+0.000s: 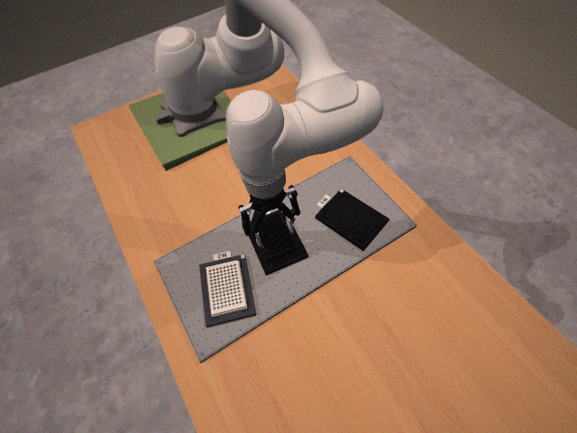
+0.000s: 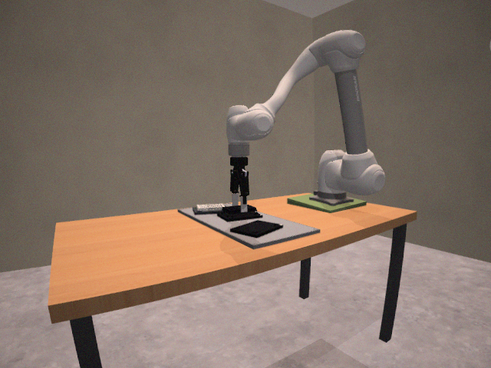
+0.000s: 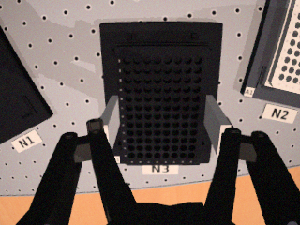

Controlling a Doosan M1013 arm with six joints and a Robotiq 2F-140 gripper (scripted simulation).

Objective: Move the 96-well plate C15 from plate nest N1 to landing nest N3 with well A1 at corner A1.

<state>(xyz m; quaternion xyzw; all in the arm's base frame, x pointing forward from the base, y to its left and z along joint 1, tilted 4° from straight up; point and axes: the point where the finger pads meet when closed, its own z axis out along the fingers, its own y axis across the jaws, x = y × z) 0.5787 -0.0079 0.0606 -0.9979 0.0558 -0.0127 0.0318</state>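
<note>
Now: the black 96-well plate C15 2 cm below my hand. Round my hand: N3 label: 10 cm behind, 1 cm to the left, 6 cm below; then black landing nest N3: 5 cm below; then white 96-well plate C51: 6 cm ahead, 17 cm to the right, 4 cm below.
</note>
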